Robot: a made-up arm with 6 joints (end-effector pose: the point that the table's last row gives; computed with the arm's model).
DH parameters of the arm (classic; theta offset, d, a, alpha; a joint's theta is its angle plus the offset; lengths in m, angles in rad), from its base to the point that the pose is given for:
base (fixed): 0 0.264 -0.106 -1.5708
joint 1: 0 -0.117 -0.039 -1.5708
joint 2: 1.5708 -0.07 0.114 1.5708
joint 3: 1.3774 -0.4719 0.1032 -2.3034
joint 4: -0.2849 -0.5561 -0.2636 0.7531
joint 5: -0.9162 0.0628 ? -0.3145
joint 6: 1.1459 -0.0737 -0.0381 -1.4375
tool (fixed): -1.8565 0.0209 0 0
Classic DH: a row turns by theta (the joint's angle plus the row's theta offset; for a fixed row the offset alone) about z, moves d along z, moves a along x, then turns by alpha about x.
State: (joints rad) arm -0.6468 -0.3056 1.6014 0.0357 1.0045 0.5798
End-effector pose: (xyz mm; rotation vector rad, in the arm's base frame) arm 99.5 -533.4 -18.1 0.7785 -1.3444 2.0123
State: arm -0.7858 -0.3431 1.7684 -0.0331 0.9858 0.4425
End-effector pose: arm 159.1 -472.3 -48.9 0.8863 -1.6840 1.8982
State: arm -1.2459 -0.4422 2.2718 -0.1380 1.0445 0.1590
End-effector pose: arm 302.3 -235.4 -23.5 -1.3727 2.1277 -1.8101
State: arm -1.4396 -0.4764 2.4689 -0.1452 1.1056 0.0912
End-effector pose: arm 324.3 -141.6 18.8 -1.4110 1.8859 -1.7357
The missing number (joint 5, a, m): -0.0486
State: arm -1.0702 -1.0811 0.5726 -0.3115 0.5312 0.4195
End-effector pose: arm 69.0 -637.4 700.1 -0.7297 -1.7114 2.3692
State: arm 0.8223 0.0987 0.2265 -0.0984 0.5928 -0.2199
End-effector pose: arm -94.3 -719.5 671.8 -0.2366 -0.4502 1.2227
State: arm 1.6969 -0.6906 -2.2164 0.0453 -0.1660 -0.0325
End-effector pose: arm 162.5 39.6 677.5 0.0799 1.0912 -2.2975
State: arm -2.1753 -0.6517 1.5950 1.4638 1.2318 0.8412
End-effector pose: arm -37.1 -112.8 489.2 -1.5299 0.6210 1.6491
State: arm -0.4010 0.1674 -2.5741 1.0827 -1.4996 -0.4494
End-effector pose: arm -197.7 86.3 326.9 0.4847 -0.8472 -1.8947
